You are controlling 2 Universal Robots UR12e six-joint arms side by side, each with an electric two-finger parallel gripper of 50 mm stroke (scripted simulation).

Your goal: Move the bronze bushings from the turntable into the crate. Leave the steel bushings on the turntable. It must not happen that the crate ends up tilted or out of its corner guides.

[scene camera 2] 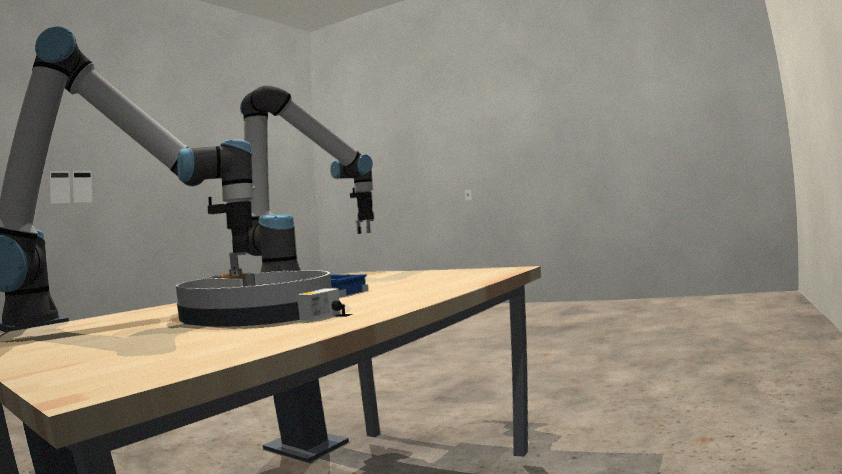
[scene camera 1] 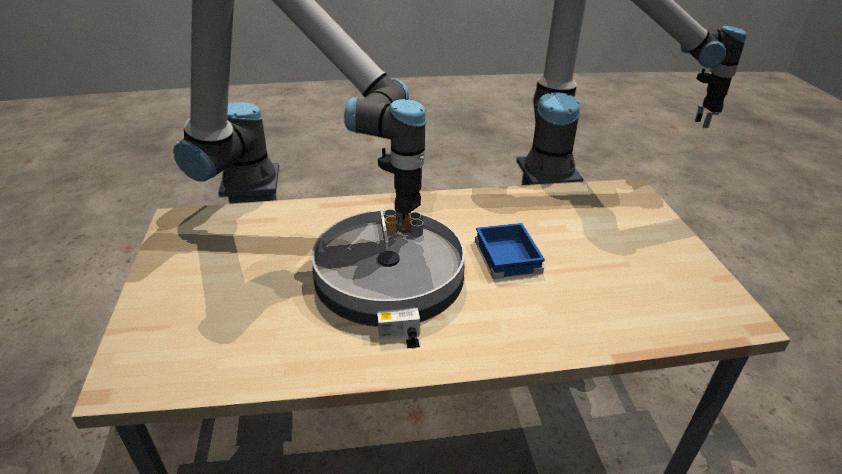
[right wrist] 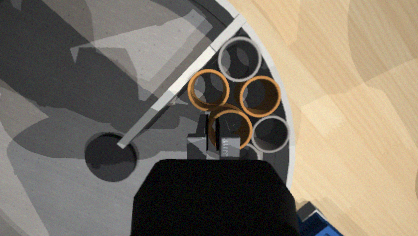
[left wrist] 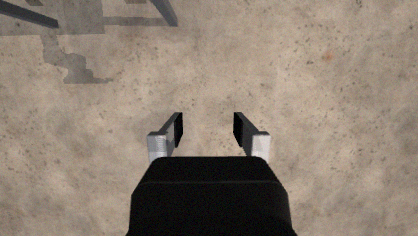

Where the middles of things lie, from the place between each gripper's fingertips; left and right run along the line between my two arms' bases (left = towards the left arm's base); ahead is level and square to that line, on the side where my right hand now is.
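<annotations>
My right hand [scene camera 2: 235, 275] has the blue crate [scene camera 1: 515, 252] 70 mm ahead of it, 310 mm to the left of it and 80 mm below it.
Meanwhile my left hand [scene camera 1: 701, 124] is 58 cm short of that crate and 89 cm to the left of it, and it is 15 cm above it.
</annotations>
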